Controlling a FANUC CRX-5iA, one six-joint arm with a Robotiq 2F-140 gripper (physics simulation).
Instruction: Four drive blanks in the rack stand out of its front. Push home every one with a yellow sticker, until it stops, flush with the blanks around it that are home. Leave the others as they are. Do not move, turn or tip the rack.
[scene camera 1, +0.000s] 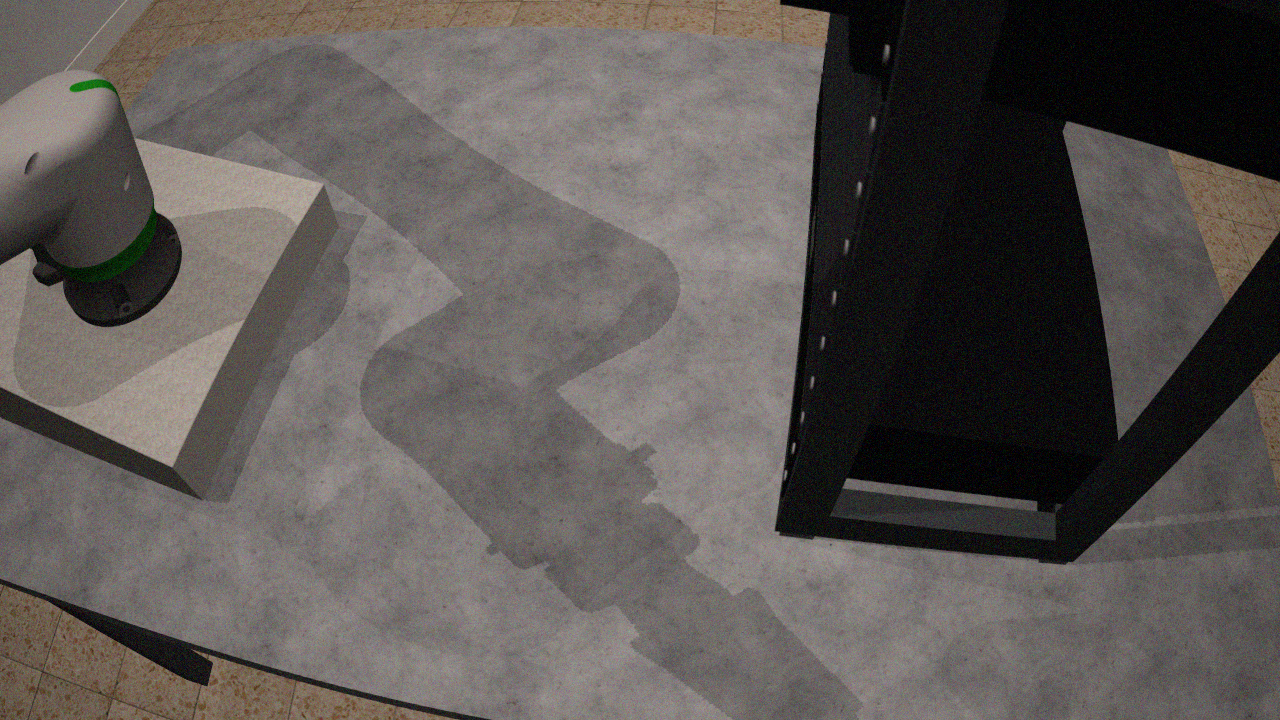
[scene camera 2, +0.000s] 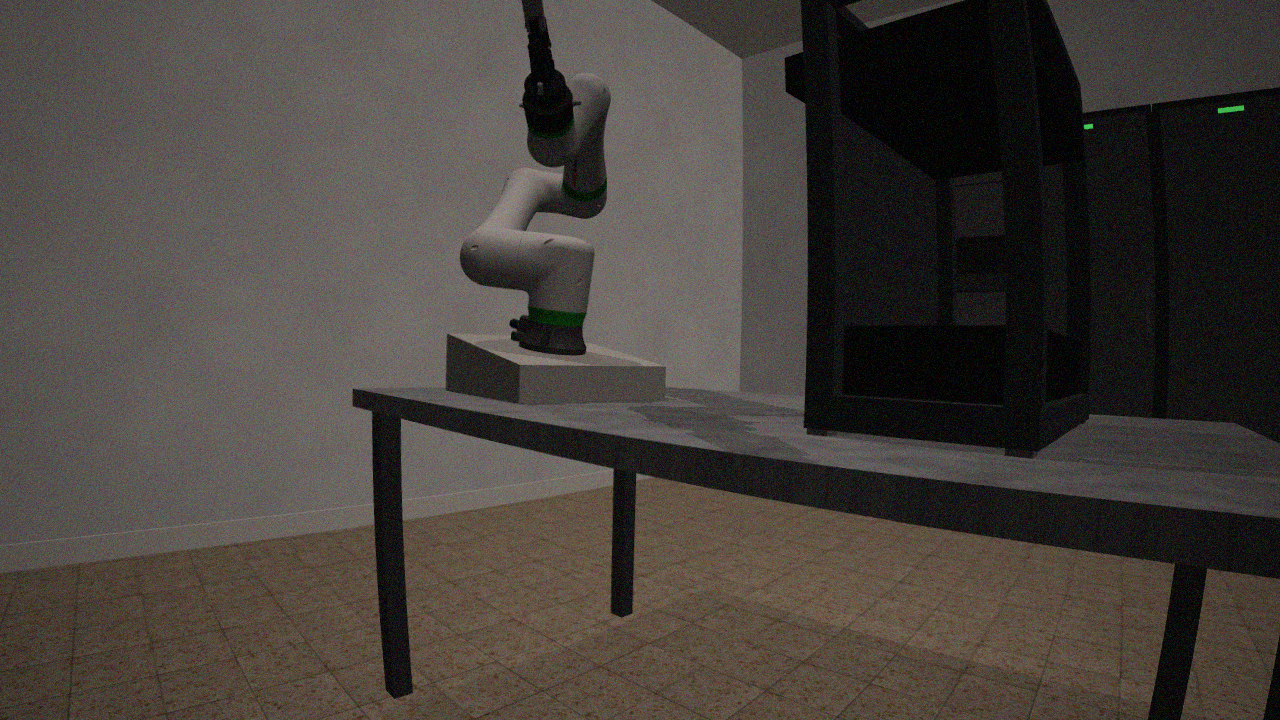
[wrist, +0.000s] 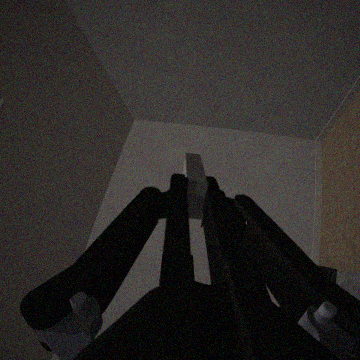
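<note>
The black rack (scene camera 1: 819, 465) (scene camera 2: 820, 268) stands upright on the table, seen from the side. Its row of small screws shows along the front post in scene camera 1. The drive blanks and their stickers cannot be made out in any view. A dark block (scene camera 2: 793, 80) sticks out from the rack's upper front in scene camera 2; what it is cannot be told. My gripper (wrist: 190, 166) is shut and empty, its pale finger pads together. In scene camera 2 it points up, left of the rack and apart from it, its tips cut off by the top edge. The rack does not show in the wrist view.
The arm (scene camera 1: 89, 161) (scene camera 2: 528, 259) stands on a pale block (scene camera 1: 268, 179) (scene camera 2: 590, 385) on the grey table (scene camera 1: 581, 116) (scene camera 2: 554, 443). The arm's shadow falls between block and rack. Dark cabinets (scene camera 2: 1118, 268) stand behind the rack. The wrist view shows walls and some tan floor (wrist: 342, 200).
</note>
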